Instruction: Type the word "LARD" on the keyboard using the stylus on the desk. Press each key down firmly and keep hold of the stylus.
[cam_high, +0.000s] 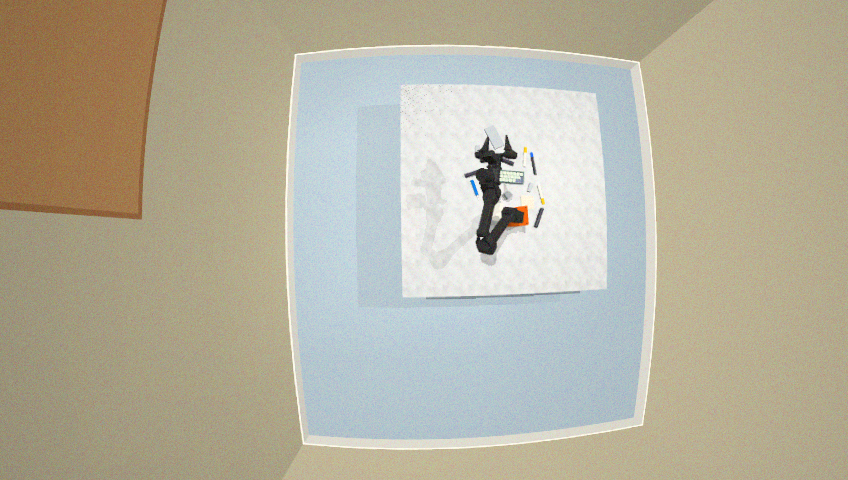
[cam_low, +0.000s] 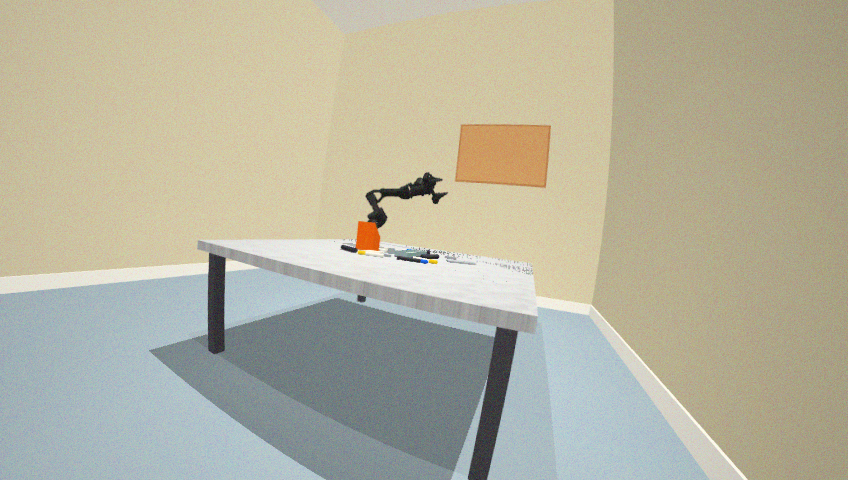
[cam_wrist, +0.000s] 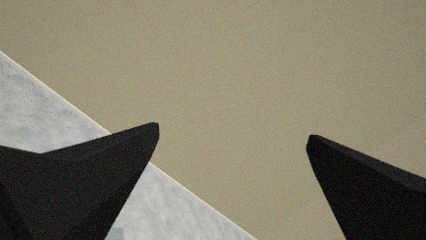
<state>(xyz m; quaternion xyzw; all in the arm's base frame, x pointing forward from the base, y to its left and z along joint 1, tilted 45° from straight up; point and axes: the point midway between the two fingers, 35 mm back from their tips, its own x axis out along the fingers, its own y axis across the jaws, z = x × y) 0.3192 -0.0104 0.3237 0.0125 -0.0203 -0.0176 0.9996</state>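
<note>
Right now my gripper tip is 38 cm above the blue stylus and 19 cm past it. The rest, counted from my gripper tip: blue-capped marker: 38 cm below, 33 cm to the right, 6 cm ahead; then grey block: 39 cm below, 33 cm to the right, 12 cm behind; then grey flat block: 39 cm below, 17 cm ahead, 9 cm to the right.
</note>
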